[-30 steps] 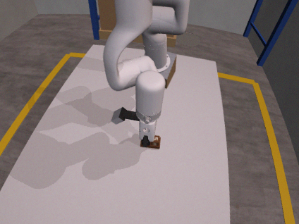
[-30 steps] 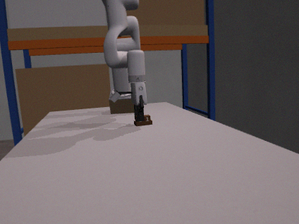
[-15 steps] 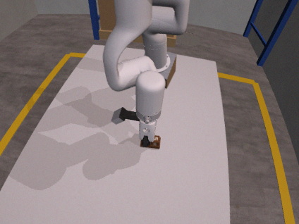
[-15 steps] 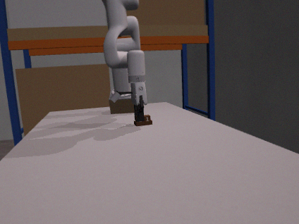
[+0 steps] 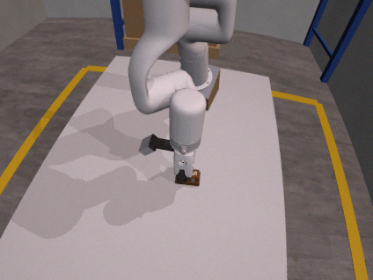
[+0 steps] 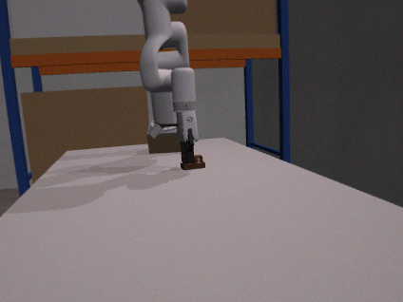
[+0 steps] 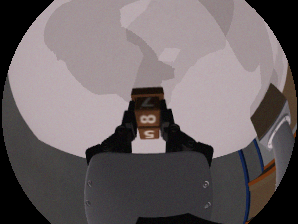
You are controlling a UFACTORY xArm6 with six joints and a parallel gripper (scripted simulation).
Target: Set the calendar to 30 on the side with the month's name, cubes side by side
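Now: the brown calendar tray 2 cm to the left of my hand and 3 cm below it. The rest, counted from my hand: brown digit cube: 3 cm to the left, 2 cm below.
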